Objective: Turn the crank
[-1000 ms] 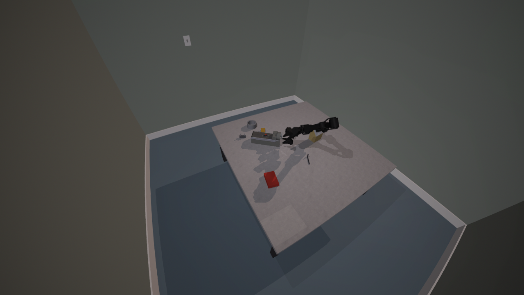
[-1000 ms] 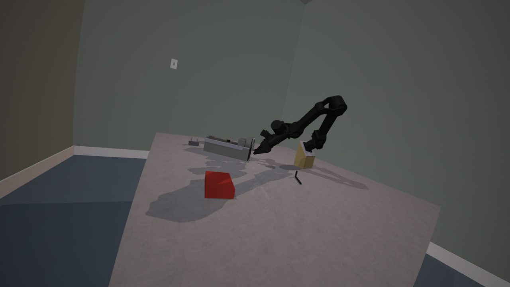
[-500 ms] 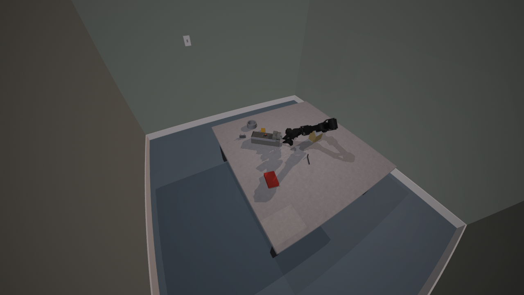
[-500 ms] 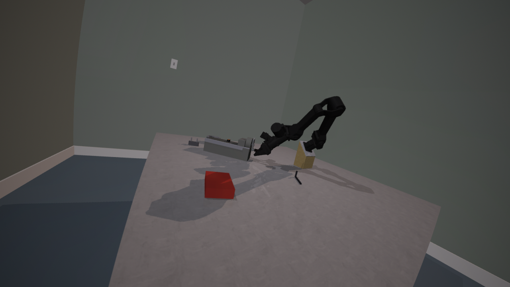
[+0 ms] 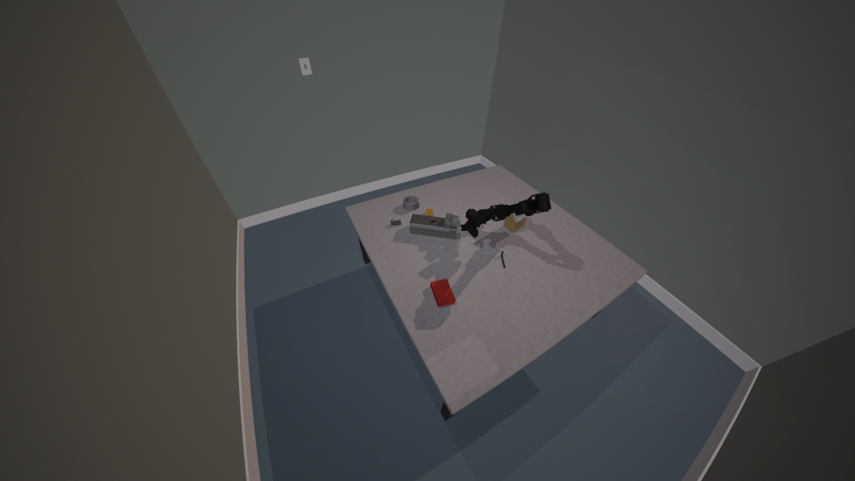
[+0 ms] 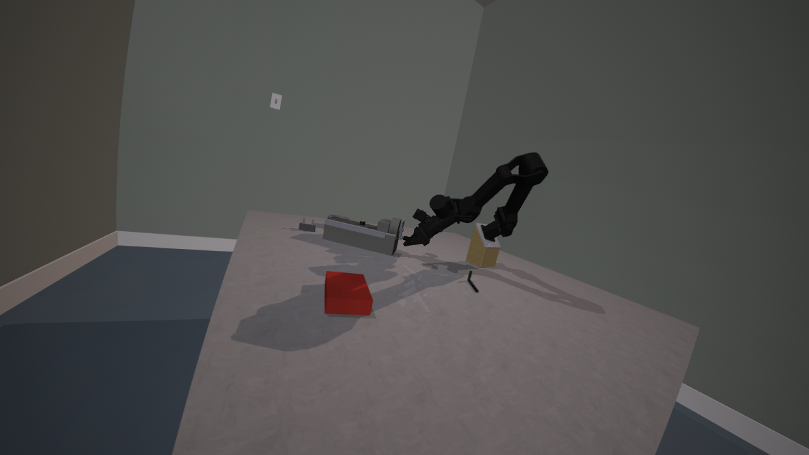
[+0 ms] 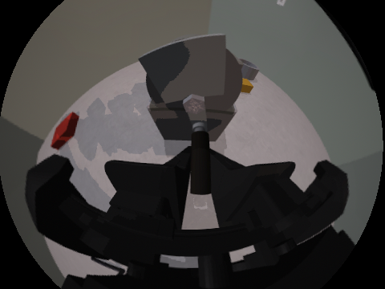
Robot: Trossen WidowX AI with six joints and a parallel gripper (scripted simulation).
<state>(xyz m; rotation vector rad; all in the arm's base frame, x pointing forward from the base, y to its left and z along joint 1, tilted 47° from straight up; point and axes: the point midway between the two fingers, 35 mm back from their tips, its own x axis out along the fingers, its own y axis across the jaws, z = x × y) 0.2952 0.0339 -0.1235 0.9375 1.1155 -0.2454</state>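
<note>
Now: the black crank handle 2 cm above my gripper tip, 1 cm to the left of it and 1 cm behind it. Also, from my gripper tip: yellow block (23 cm to the right, 8 cm ahead, 2 cm below); red pointer (13 cm ahead, 9 cm to the right, 5 cm above); black bent key (26 cm to the left, 10 cm behind, 3 cm below).
</note>
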